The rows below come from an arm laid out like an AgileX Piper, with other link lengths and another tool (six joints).
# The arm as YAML. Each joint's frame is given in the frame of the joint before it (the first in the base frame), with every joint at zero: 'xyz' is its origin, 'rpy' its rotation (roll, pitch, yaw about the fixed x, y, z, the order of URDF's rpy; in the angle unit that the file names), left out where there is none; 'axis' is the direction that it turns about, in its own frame. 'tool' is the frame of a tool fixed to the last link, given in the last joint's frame.
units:
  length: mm
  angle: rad
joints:
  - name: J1
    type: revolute
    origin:
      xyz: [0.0, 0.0, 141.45]
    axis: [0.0, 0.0, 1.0]
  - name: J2
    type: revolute
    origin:
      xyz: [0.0, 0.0, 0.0]
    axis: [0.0, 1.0, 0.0]
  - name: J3
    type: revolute
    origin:
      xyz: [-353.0, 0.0, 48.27]
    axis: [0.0, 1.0, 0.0]
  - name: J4
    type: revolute
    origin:
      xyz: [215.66, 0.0, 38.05]
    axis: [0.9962, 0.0, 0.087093]
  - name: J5
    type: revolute
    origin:
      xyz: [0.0, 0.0, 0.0]
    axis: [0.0, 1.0, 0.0]
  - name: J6
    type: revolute
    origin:
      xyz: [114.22, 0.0, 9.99]
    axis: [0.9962, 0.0, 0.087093]
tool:
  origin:
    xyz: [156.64, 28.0, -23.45]
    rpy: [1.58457, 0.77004, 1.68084]
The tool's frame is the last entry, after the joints.
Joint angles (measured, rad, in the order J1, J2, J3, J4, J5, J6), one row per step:
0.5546, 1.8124, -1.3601, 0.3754, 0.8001, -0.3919
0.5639, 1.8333, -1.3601, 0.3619, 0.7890, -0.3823
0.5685, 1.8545, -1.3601, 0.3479, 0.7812, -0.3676
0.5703, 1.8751, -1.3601, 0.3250, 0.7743, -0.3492
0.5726, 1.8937, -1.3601, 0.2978, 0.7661, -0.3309
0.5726, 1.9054, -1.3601, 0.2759, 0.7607, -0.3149
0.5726, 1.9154, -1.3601, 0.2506, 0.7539, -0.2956
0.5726, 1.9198, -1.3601, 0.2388, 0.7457, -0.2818
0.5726, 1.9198, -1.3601, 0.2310, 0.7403, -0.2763
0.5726, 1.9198, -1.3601, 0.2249, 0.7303, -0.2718
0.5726, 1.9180, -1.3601, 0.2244, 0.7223, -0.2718
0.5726, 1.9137, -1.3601, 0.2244, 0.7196, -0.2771
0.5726, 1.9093, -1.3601, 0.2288, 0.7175, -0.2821
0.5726, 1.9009, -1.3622, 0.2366, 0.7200, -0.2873
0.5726, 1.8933, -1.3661, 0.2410, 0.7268, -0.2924
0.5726, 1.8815, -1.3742, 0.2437, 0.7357, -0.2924
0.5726, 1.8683, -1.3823, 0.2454, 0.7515, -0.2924
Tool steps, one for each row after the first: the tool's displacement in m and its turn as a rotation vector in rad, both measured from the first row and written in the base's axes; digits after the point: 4 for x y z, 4 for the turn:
0.0014, 0.0019, -0.0090, -0.0155, 0.0057, 0.0021
0.0032, 0.0021, -0.0184, -0.0317, 0.0161, -0.0033
0.0062, -0.0002, -0.0281, -0.0540, 0.0237, -0.0109
0.0095, -0.0031, -0.0373, -0.0779, 0.0258, -0.0161
0.0125, -0.0061, -0.0432, -0.0953, 0.0261, -0.0227
0.0160, -0.0095, -0.0484, -0.1128, 0.0231, -0.0311
0.0188, -0.0102, -0.0504, -0.1174, 0.0189, -0.0405
0.0208, -0.0109, -0.0505, -0.1196, 0.0123, -0.0436
0.0237, -0.0107, -0.0503, -0.1185, 0.0023, -0.0476
0.0258, -0.0099, -0.0491, -0.1141, -0.0062, -0.0494
0.0265, -0.0098, -0.0472, -0.1117, -0.0141, -0.0456
0.0268, -0.0089, -0.0450, -0.1061, -0.0192, -0.0437
0.0262, -0.0075, -0.0406, -0.0968, -0.0237, -0.0423
0.0254, -0.0069, -0.0364, -0.0914, -0.0271, -0.0383
0.0253, -0.0058, -0.0295, -0.0824, -0.0346, -0.0380
0.0236, -0.0058, -0.0224, -0.0764, -0.0380, -0.0354

